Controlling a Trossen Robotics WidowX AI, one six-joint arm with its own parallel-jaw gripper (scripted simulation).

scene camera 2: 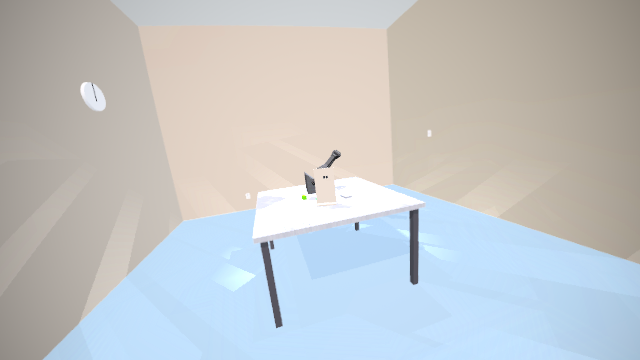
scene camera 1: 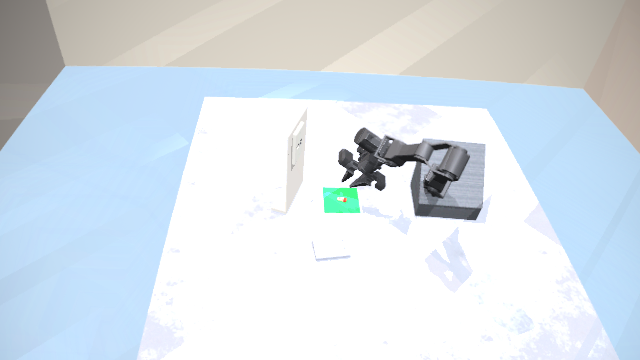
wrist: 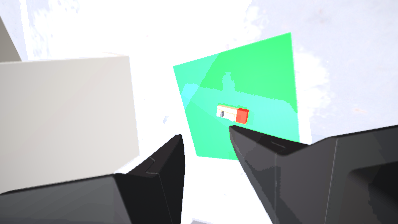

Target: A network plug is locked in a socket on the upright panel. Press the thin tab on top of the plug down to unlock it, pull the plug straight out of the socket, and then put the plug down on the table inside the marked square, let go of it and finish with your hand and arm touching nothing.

same spot on upright panel: [wrist: 75,118] = [scene camera 2: 323,195]
